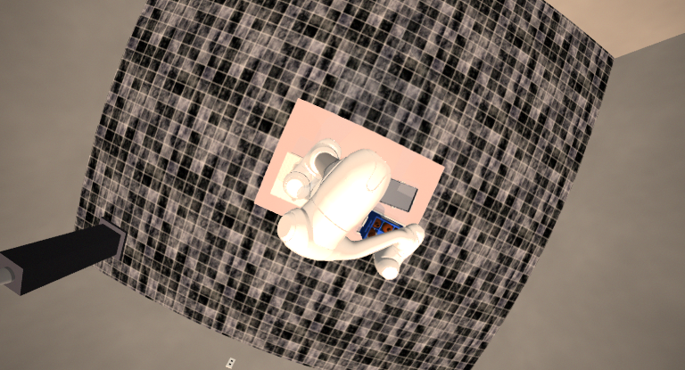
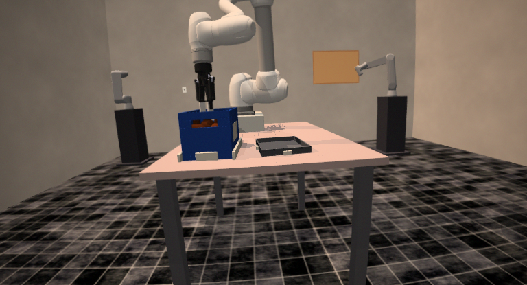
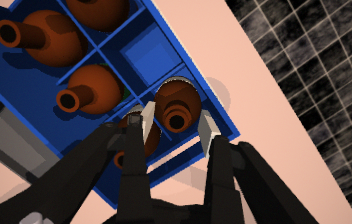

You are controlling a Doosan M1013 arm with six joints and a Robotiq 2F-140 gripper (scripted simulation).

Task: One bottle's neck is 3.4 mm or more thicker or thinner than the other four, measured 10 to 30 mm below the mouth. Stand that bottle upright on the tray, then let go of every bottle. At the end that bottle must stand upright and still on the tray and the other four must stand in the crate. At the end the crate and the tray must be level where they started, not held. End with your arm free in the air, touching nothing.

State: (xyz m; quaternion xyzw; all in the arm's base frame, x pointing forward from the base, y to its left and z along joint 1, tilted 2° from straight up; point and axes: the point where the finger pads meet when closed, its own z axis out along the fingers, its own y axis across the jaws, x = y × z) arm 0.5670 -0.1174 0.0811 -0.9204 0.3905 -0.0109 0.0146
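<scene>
Now: the bottle 80 mm to the left of my hand and 90 mm below it. From my hand the other things lie so: dark tray (80 mm ahead, 320 mm to the left, 160 mm below); blue crate (90 mm ahead, 40 mm to the left, 90 mm below).
</scene>
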